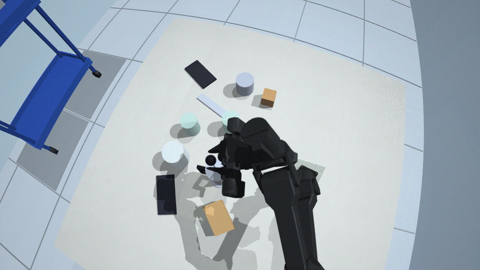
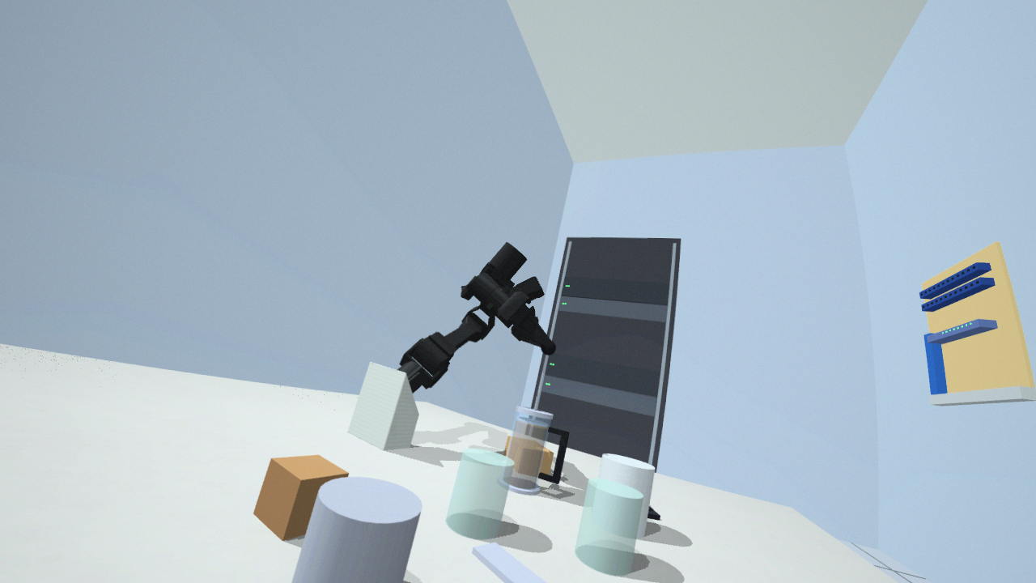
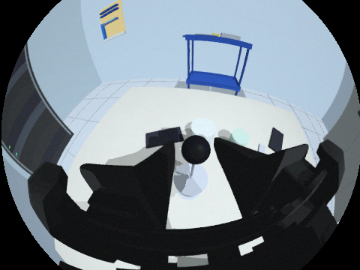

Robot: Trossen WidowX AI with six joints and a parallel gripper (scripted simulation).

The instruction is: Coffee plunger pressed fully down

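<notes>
The coffee press is 130 mm below my gripper tip and 10 mm ahead of it. Also, from my gripper tip: grey cylinder 380 mm to the right, 220 mm below, 70 mm ahead; then white strip 250 mm to the right, 250 mm below, 160 mm ahead; then small tan box 360 mm to the right, 230 mm below, 40 mm behind.
</notes>
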